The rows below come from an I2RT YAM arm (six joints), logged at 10 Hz.
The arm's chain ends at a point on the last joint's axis. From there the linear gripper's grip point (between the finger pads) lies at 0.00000 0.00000 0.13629 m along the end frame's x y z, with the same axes.
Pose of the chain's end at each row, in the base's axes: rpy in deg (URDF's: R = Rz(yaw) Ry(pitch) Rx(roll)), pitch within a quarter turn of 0, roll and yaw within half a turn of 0; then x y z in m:
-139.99 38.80 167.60 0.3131 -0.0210 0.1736
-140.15 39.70 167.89 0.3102 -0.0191 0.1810
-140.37 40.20 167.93 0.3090 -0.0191 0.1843
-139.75 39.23 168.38 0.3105 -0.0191 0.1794
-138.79 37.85 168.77 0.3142 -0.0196 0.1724
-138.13 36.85 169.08 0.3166 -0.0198 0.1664
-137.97 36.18 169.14 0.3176 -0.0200 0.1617
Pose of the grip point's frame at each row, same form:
-139.99 38.80 167.60 0.3582 -0.1206 0.0922
-140.15 39.70 167.89 0.3572 -0.1185 0.1005
-140.37 40.20 167.93 0.3571 -0.1183 0.1041
-139.75 39.23 168.38 0.3572 -0.1186 0.0988
-138.79 37.85 168.77 0.3584 -0.1199 0.0914
-138.13 36.85 169.08 0.3591 -0.1206 0.0852
-137.97 36.18 169.14 0.3591 -0.1209 0.0800

